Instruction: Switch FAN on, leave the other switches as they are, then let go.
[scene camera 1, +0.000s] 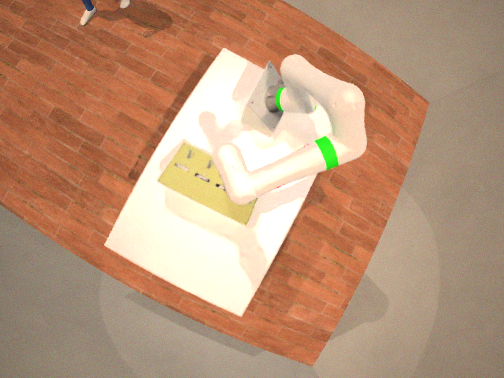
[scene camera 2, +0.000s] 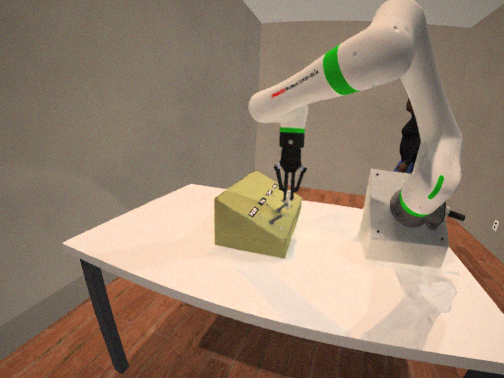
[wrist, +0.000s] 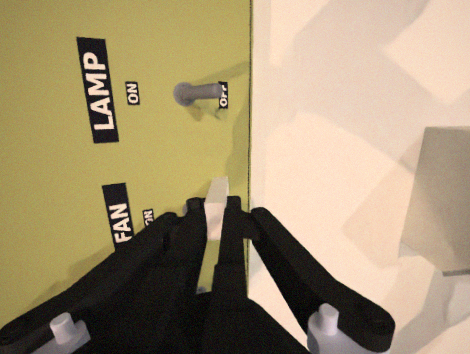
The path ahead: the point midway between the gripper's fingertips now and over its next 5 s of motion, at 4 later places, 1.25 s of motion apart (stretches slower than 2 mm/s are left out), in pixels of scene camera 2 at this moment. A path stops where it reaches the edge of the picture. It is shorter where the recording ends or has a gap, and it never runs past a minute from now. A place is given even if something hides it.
The gripper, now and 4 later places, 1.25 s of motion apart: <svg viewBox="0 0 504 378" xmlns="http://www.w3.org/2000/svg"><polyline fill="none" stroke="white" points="287,208 299,214 286,204 264,188 300,204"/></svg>
